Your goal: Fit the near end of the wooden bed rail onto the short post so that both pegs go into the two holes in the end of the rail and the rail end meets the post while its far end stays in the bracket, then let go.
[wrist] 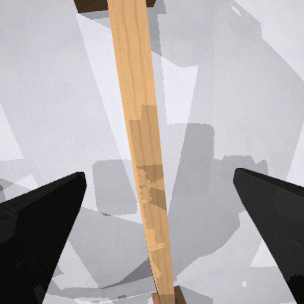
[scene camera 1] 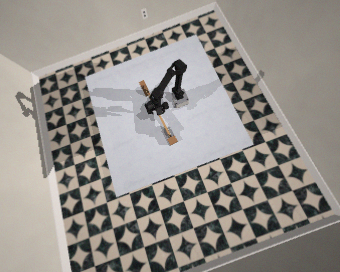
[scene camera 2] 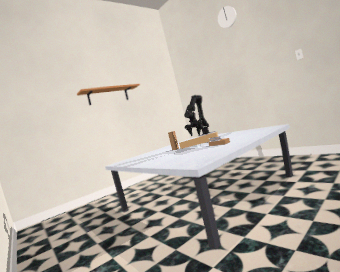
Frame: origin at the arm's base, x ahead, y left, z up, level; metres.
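Seen in the pictures: gripper, fingertip midpoint: (wrist: 160,177) (scene camera 2: 195,135); arm's base, link origin: (scene camera 1: 179,96) (scene camera 2: 206,133).
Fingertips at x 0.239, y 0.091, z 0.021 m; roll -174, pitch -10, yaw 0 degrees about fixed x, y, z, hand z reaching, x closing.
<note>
Pixels of each thing's top centre, then the offset from my fingertips to it. "spot": a spot on its surface instead. Level surfaces: height alone.
- upright orange-brown post, surface spot: (scene camera 1: 142,84) spot: 0.268 m right, 0.042 m ahead, 0.079 m up
- low bracket block, top centre: (scene camera 2: 218,140) (scene camera 1: 169,135) 0.221 m left, 0.031 m back, 0.065 m down
- pale table, surface height: 0.100 m down
The light wooden rail (scene camera 1: 164,123) (scene camera 2: 197,140) (wrist: 132,65) runs from beside the upright orange-brown post (scene camera 1: 142,84) (scene camera 2: 173,140) to the low bracket block (scene camera 1: 172,141) (scene camera 2: 220,142). In scene camera 2 its near end is close beside the post; contact, pegs and holes are too small to tell. My gripper (scene camera 1: 157,109) (scene camera 2: 190,133) (wrist: 160,177) is open and empty above the rail's middle stretch, one finger on either side of it in the wrist view. Brown pieces show at the rail's top and bottom there; I cannot tell which is the post.
The pale table (scene camera 1: 120,165) (scene camera 2: 185,165) carries the arm, whose base (scene camera 1: 180,98) stands beside the rail. Arm shadows fall across the rail and table. A wall shelf (scene camera 2: 109,89) is high behind and away from the table.
</note>
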